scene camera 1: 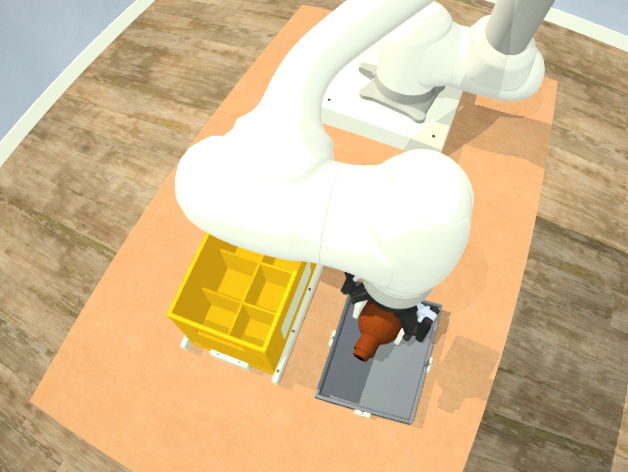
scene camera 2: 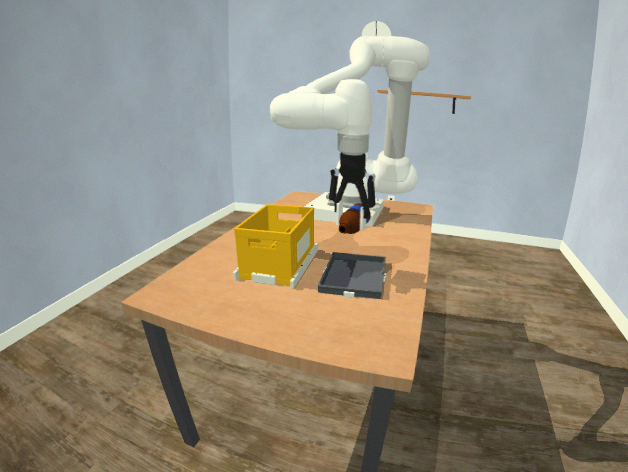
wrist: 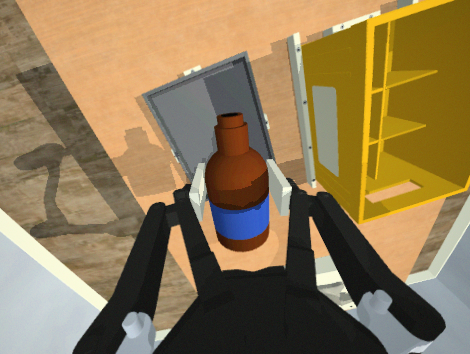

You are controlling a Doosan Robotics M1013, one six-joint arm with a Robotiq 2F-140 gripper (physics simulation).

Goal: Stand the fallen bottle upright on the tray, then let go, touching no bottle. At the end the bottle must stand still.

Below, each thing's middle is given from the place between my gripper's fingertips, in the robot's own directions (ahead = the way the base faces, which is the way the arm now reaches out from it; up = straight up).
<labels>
Now: the brown bottle [scene camera 1: 378,327] 1 cm behind my hand and 1 cm above it. From my hand the other things lie so: white rail [scene camera 1: 284,357]: 16 cm to the right, 16 cm below.
</labels>
